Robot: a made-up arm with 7 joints. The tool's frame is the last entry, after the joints. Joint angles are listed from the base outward. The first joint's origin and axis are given. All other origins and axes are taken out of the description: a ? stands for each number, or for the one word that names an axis. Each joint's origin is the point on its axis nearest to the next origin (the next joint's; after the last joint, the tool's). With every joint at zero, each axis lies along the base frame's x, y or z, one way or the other. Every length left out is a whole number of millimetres.
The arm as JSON. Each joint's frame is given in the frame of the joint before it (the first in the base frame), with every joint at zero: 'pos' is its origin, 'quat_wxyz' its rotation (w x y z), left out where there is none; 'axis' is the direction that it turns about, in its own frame. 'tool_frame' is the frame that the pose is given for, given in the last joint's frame.
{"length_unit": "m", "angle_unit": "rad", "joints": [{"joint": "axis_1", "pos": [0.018, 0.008, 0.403], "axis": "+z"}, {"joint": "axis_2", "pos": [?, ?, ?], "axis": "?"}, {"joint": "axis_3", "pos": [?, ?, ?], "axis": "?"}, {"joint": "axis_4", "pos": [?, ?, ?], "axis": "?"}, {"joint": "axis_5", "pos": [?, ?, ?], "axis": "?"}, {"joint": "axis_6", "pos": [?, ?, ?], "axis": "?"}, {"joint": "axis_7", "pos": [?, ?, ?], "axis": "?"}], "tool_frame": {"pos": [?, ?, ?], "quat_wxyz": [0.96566, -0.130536, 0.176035, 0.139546]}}
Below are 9 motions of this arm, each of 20 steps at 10 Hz.
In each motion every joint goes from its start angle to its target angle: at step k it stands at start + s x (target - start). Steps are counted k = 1, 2, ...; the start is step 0. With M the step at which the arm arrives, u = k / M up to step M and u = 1 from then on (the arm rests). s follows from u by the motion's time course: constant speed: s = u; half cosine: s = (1 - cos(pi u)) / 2; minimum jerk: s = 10 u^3 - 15 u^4 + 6 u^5.
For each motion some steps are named. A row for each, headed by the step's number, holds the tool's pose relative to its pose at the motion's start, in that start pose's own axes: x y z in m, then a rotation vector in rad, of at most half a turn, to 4 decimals.
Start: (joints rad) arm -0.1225 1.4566 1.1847 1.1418 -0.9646 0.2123 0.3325
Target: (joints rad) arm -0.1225 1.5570 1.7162 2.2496 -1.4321 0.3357 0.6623
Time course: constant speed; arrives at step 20
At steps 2, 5, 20:
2: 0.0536 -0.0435 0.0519 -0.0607 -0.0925 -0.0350
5: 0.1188 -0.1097 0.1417 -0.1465 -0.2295 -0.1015
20: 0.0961 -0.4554 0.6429 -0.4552 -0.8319 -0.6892

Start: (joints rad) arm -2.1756 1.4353 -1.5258 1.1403 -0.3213 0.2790 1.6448
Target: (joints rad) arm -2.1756 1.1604 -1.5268 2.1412 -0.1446 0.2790 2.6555
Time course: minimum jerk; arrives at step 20
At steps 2, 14, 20:
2: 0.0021 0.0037 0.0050 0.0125 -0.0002 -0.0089
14: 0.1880 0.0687 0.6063 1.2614 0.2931 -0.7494
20: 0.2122 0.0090 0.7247 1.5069 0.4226 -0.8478

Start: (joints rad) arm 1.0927 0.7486 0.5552 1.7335 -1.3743 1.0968 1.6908
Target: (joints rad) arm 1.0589 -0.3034 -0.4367 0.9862 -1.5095 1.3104 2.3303
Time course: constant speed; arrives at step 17
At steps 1, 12, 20:
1: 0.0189 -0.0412 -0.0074 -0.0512 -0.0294 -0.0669
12: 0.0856 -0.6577 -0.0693 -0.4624 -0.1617 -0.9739
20: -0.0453 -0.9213 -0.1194 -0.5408 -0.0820 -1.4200

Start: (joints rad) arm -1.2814 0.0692 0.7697 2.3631 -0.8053 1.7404 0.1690
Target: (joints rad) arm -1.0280 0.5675 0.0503 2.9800 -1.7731 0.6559 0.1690
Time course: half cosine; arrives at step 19
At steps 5, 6, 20:
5: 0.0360 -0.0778 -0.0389 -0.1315 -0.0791 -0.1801
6: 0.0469 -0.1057 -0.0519 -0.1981 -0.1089 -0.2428
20: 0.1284 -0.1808 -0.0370 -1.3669 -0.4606 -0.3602

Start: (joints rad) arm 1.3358 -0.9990 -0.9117 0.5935 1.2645 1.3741 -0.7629
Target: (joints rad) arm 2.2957 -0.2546 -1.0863 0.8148 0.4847 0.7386 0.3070
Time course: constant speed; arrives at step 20
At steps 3, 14, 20:
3: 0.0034 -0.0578 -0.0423 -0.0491 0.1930 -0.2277
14: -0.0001 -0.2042 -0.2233 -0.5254 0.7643 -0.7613
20: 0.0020 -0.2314 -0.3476 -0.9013 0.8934 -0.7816

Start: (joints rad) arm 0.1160 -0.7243 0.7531 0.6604 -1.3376 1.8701 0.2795
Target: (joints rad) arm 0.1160 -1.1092 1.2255 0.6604 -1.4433 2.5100 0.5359
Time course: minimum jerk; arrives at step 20
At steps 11, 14, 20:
11: -0.2082 -0.0451 0.0461 -0.1246 0.3949 -0.4659
14: -0.2940 -0.0356 0.0767 -0.1612 0.5600 -0.6763
20: -0.3483 -0.0197 0.1007 -0.1811 0.6703 -0.8221

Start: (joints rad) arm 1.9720 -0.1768 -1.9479 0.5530 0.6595 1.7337 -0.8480
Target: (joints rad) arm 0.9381 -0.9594 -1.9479 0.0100 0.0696 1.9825 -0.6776
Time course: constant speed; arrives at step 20
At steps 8, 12, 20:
8: -0.0976 -0.0134 -0.1495 0.3890 -0.0915 0.1436
12: -0.1042 0.0074 -0.2197 0.5034 -0.1209 0.2945
20: -0.0638 0.0710 -0.3183 0.5072 -0.1350 0.6574

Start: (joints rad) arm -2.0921 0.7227 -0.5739 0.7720 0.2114 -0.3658 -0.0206
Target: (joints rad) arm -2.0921 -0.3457 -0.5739 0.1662 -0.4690 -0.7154 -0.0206
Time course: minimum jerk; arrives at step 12
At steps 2, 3, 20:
2: -0.0010 -0.0039 0.0131 0.0112 -0.0251 0.0026
3: -0.0041 -0.0107 0.0378 0.0330 -0.0743 0.0075
20: -0.1521 -0.0316 0.3347 0.3339 -0.8814 0.0667

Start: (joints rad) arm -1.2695 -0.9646 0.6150 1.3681 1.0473 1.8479 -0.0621
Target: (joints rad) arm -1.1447 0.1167 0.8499 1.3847 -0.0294 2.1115 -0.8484
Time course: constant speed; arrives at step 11
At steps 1, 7, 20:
1: 0.0121 -0.0513 -0.0132 -0.0018 0.0935 0.0450
7: 0.0701 -0.3015 -0.1632 0.0889 0.6291 0.5153
20: 0.1029 -0.4088 -0.3077 0.2321 0.9031 0.9662

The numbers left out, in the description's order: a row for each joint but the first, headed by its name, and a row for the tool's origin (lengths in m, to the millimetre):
axis_2: xyz 0.003 0.035 0.0, axis +y
axis_3: xyz -0.027 0.0 0.439, axis +z
axis_4: xyz 0.077 -0.033 0.0, axis -y
axis_5: xyz 0.114 0.0 -0.544, axis -z
axis_6: xyz 0.016 -0.019 0.0, axis +y
axis_7: xyz 0.095 0.0 -0.167, axis -z
tool: xyz -0.019 -0.006 0.0

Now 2 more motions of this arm.
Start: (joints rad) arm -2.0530 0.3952 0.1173 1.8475 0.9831 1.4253 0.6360
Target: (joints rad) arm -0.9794 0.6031 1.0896 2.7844 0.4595 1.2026 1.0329
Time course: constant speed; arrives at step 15
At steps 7, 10, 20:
7: -0.3380 0.3936 -0.4149 -0.2219 0.3299 0.5829
10: -0.5561 0.4478 -0.5054 -0.1778 0.5067 0.7914
20: -0.8455 0.4468 -0.5184 0.0263 0.8794 0.9661

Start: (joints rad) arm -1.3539 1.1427 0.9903 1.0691 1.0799 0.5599 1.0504
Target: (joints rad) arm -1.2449 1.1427 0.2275 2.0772 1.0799 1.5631 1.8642
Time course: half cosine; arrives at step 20
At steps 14, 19, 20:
14: -0.2080 0.1688 0.4711 0.2721 0.2064 -0.2297
19: -0.3028 0.1475 0.5538 0.2765 0.1624 -0.2886
20: -0.3059 0.1466 0.5558 0.2765 0.1604 -0.2907

